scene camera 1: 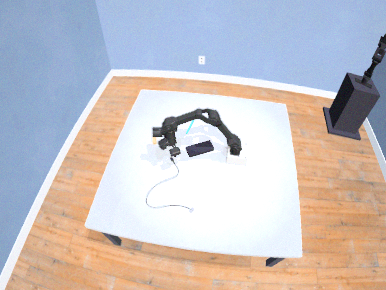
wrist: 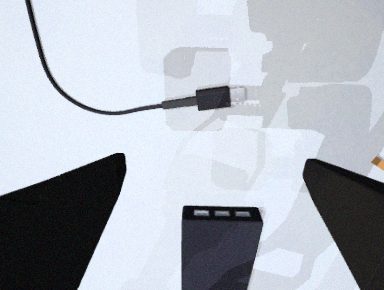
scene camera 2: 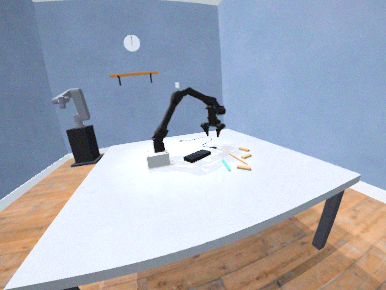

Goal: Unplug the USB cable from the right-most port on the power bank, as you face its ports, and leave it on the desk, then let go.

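Frame: origin at the arm's base, x ahead, y left, z up, level; centimetres.
Where they show: gripper, fingertip midpoint: [wrist: 215, 164] [scene camera 2: 212, 137]; arm's base, origin of the base link: [scene camera 1: 235, 151] [scene camera 2: 159, 150].
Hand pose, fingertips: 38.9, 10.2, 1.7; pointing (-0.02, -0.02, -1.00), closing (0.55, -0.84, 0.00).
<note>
Each offset is from my fingertips to the centre of the thing, as dx, dy, dz. "pt": to the spot under its first point. Level surfaces: height alone.
The black power bank @(-14.9, -12.2, -7.9) [scene camera 1: 200, 148] [scene camera 2: 197, 156] [wrist: 215, 260] lies flat on the desk; its end face with three empty ports shows in the wrist view. The cable's black USB plug @(pt +1.4, +0.5, -8.2) [wrist: 213, 98] [scene camera 2: 213, 147] lies apart from the power bank, beyond its port end, its metal tip pointing right in the wrist view. The thin cable @(pt -4.4, +6.3, -8.7) [wrist: 117, 113] curves off to the upper left there; its far end lies toward the near side of the desk in scene camera 1. My gripper [wrist: 215, 164] [scene camera 2: 213, 135] is open and empty, raised above the desk and clear of the plug.
Wooden blocks [scene camera 2: 244, 167] [scene camera 1: 154, 140], an orange stick @(+6.8, -25.6, -8.6) [scene camera 2: 238, 159] and a cyan stick @(-3.3, -31.1, -8.5) [scene camera 2: 226, 165] [scene camera 1: 190, 126] lie beside the power bank. My arm's white base [scene camera 2: 158, 159] [scene camera 1: 236, 160] stands on the desk @(dz -9.0) [scene camera 1: 225, 220]. Another arm on a dark pedestal [scene camera 1: 348, 107] [scene camera 2: 83, 145] stands off the desk.
</note>
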